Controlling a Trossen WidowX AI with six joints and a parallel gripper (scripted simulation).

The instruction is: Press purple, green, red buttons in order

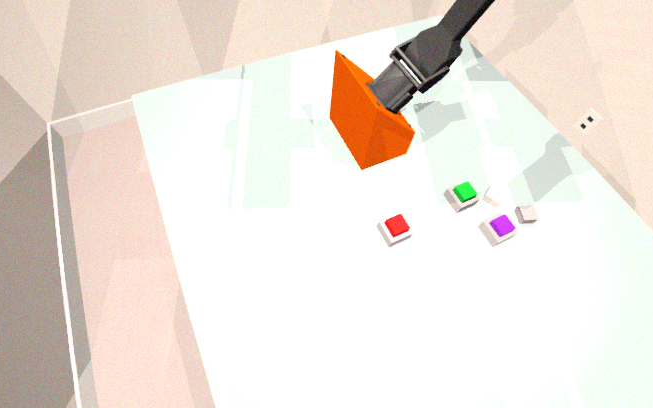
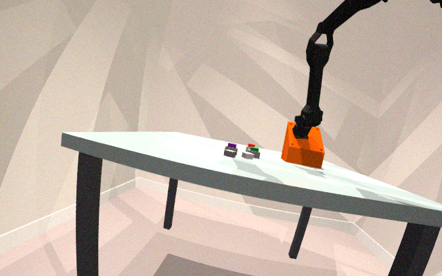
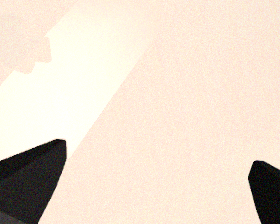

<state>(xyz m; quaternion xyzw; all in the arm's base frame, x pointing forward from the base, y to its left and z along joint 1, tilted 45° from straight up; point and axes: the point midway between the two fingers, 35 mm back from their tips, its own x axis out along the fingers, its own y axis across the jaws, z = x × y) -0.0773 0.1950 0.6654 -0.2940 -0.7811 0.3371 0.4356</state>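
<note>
Now: the purple button 350 mm ahead of my gripper tip, 550 mm to the right of it and 450 mm below it. From my gripper tip the other things lie so: red button (240 mm ahead, 720 mm to the right, 450 mm below); green button (260 mm ahead, 560 mm to the right, 450 mm below).
</note>
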